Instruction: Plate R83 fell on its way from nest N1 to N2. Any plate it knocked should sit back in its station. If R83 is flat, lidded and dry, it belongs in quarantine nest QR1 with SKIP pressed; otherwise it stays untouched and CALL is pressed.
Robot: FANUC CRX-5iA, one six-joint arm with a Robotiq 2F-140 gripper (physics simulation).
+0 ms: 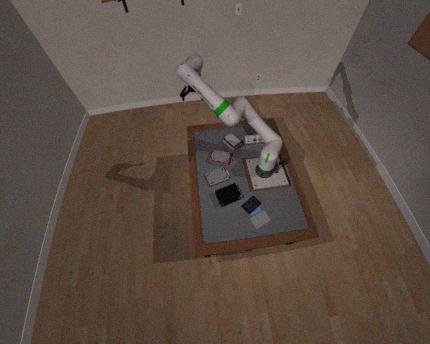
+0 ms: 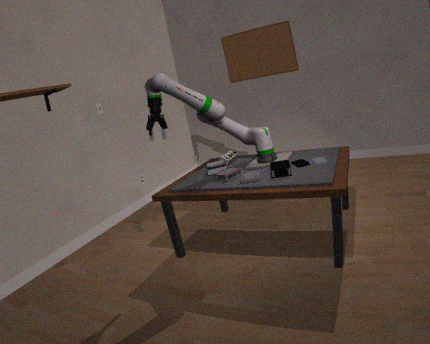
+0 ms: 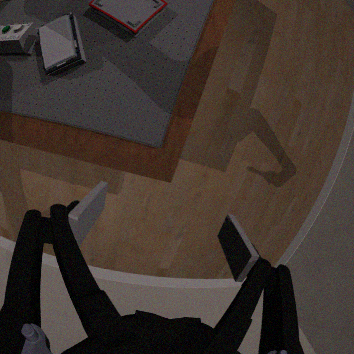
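Where they show: gripper, between the fingertips: (image 1: 192, 103) (image 2: 158, 139) (image 3: 165, 211); arm's base, origin of its link: (image 1: 264, 170) (image 2: 267, 160).
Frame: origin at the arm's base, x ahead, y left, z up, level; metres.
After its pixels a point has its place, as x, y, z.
My gripper (image 1: 189, 95) {0.451, -0.591, 0.337} (image 2: 158, 135) {0.451, -0.591, 0.337} (image 3: 165, 211) {0.451, -0.591, 0.337} is open and empty, high in the air past the table's edge. A pale plate (image 1: 232, 140) {0.177, -0.329, 0.070} (image 3: 59, 43) {0.188, -0.355, 0.069} sits in or on a dark nest beside the button box (image 1: 254, 139) {-0.014, -0.286, 0.071} (image 2: 229, 157) {0.030, -0.278, 0.064} (image 3: 14, 40) {0.047, -0.335, 0.080}, whose green button shows. A red-rimmed nest (image 1: 220, 156) {0.321, -0.213, 0.040} (image 2: 227, 174) {0.401, -0.194, 0.041} (image 3: 131, 12) {0.341, -0.251, 0.040} seems to hold a pale plate. A pale plate or nest (image 1: 217, 176) {0.395, -0.042, 0.023} (image 2: 250, 176) {0.437, -0.040, 0.022} lies beyond it, then a black block-like item (image 1: 229, 194) {0.355, 0.149, 0.056} (image 2: 281, 169) {0.312, 0.136, 0.008}. Plate labels, R83's identity, lid and wetness are not readable.
A dark flat item (image 1: 251, 204) {0.214, 0.256, 0.016} (image 2: 301, 163) {0.246, 0.263, 0.014} lies by a pale sheet (image 1: 260, 219) {0.189, 0.382, 0.008} (image 2: 318, 160) {0.200, 0.376, 0.008}. The arm's base stands on a white, brown-edged board (image 1: 277, 181) {-0.061, 0.130, 0.008}. The table (image 1: 197, 200) {0.596, 0.102, -0.013} (image 2: 250, 194) {0.631, -0.009, -0.020} (image 3: 165, 165) {0.506, -0.652, -0.012} has a brown rim. Walls stand around.
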